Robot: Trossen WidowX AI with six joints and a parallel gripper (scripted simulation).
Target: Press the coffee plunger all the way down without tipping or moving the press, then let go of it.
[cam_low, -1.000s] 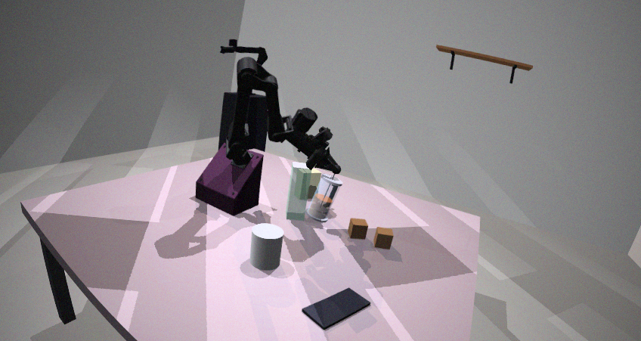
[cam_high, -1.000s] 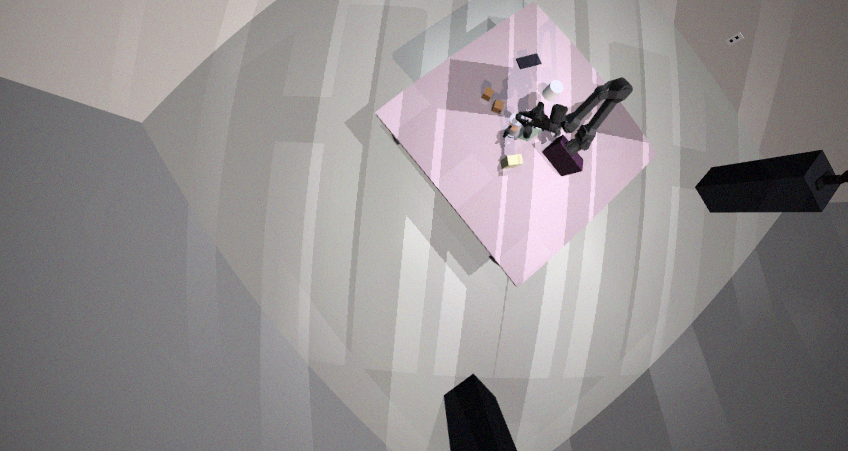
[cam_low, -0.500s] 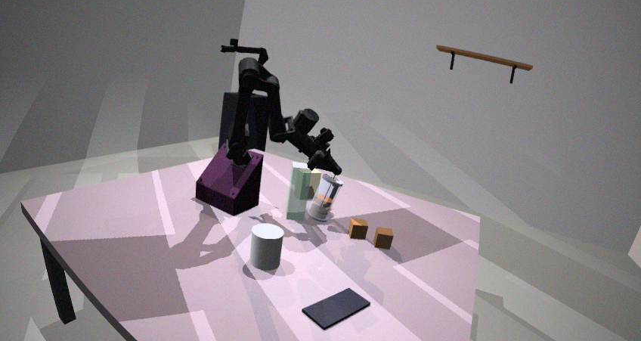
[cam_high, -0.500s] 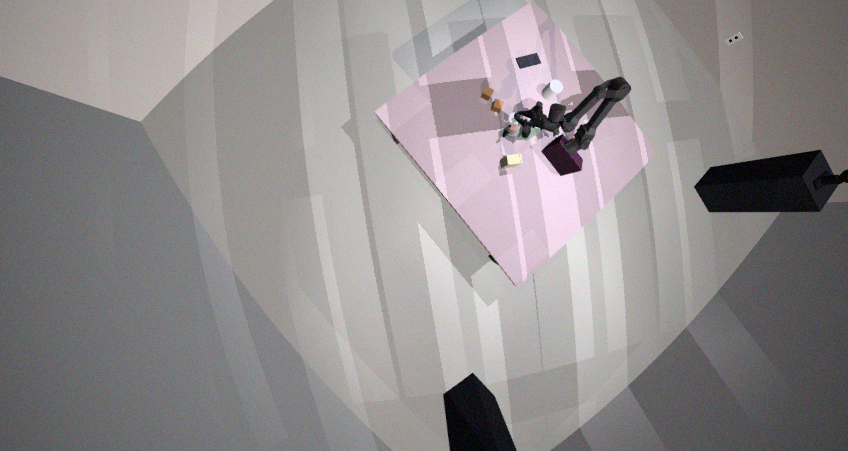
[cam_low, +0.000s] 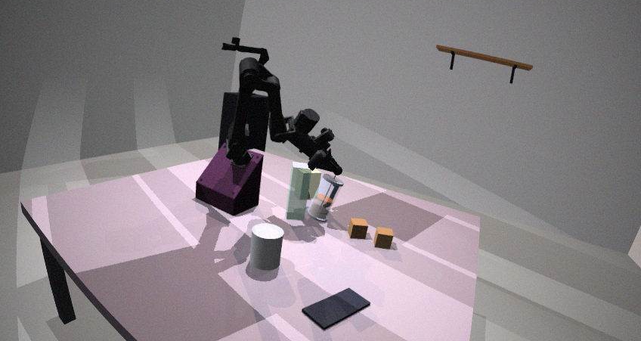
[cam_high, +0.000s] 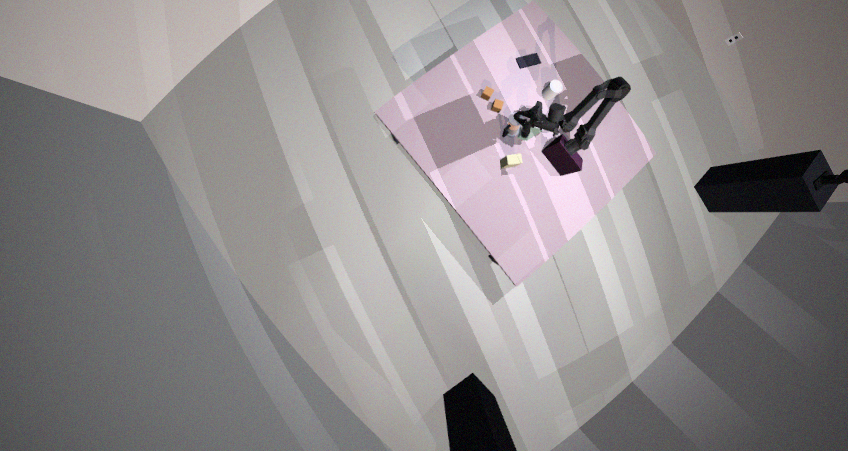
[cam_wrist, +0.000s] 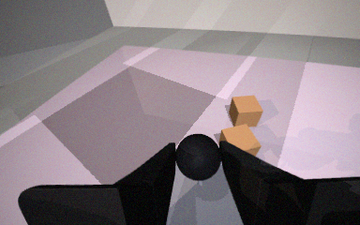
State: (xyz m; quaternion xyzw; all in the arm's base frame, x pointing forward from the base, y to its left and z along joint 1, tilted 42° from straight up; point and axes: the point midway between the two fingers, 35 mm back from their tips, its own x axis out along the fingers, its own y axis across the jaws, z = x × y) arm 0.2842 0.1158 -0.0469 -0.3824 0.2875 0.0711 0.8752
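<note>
Now: gripper tip 30 mm past the coffee press and 90 mm above it. The rest, counted from my gripper tip: white cylinder (10 mm behind, 380 mm to the right, 130 mm below); dark flat slab (230 mm ahead, 430 mm to the right, 180 mm below); pale green block (110 mm behind, 70 mm to the right, 90 mm below).
</note>
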